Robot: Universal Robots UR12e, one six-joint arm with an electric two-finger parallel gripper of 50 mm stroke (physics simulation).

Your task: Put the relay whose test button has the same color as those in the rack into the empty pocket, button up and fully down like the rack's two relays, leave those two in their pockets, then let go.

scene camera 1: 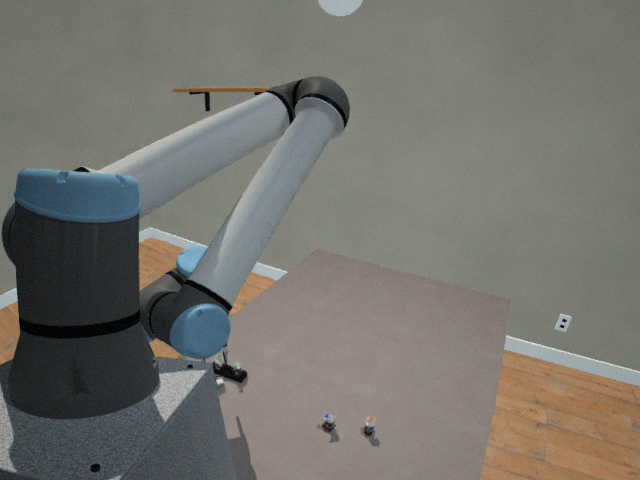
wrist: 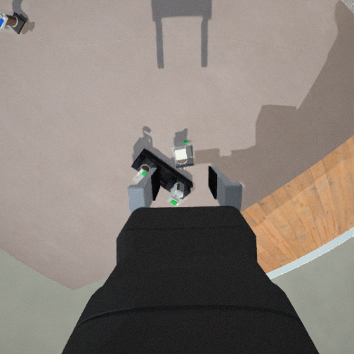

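Where they show: gripper, fingertip midpoint: [scene camera 1: 215, 363]; arm's base, link origin: [scene camera 1: 87, 381].
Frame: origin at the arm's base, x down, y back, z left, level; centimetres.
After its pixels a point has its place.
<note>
The black rack [scene camera 1: 242, 376] {x 43.2, y -45.4, z 9.5 cm} [wrist: 143, 154] holds two green-button relays, one [scene camera 1: 219, 361] {x 40.5, y -45.2, z 17.0 cm} [wrist: 142, 173] near one end and the other [scene camera 1: 237, 368] {x 40.3, y -45.1, z 10.7 cm} [wrist: 177, 190] near the other end, with the dark empty pocket between them. A loose white relay [scene camera 1: 219, 382] {x 42.8, y -40.0, z 13.7 cm} [wrist: 182, 154] with a green button lies beside the rack, apparently on its side, with pins at the end opposite the button. My gripper [wrist: 183, 176] is open and empty. It hangs above the rack area; in the wrist view its left finger overlaps part of the rack. In the scene view the arm largely hides it.
A blue-button relay [scene camera 1: 328, 422] {x 41.3, y -39.7, z -19.2 cm} [wrist: 11, 22] and an orange-button relay [scene camera 1: 369, 425] {x 40.8, y -42.4, z -28.8 cm} stand on dark bases, well away from the rack. The grey robot pedestal [scene camera 1: 175, 418] {x -0.2, y -1.7, z -14.2 cm} is close to the rack. The table edge and wooden floor [wrist: 295, 200] show right in the wrist view.
</note>
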